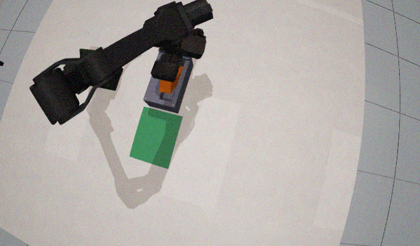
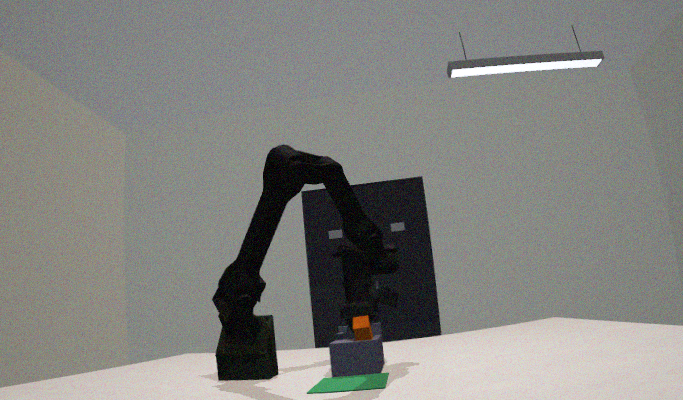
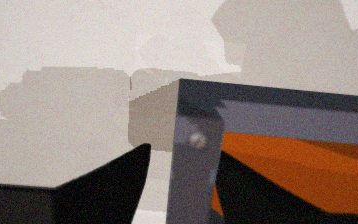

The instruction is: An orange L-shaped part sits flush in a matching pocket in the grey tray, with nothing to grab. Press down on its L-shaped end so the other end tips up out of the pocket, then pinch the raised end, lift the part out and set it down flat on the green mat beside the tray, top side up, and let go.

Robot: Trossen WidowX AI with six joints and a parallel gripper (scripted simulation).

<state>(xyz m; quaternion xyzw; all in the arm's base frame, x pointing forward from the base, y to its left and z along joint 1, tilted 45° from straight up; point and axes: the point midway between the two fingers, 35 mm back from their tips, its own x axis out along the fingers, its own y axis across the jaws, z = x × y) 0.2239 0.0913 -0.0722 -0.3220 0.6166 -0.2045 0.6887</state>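
The orange L-shaped part lies 60 mm to the right of my gripper tip and 10 mm above it. The rest, counted from my gripper tip: green mat: 220 mm to the right, 50 mm below, 20 mm ahead.
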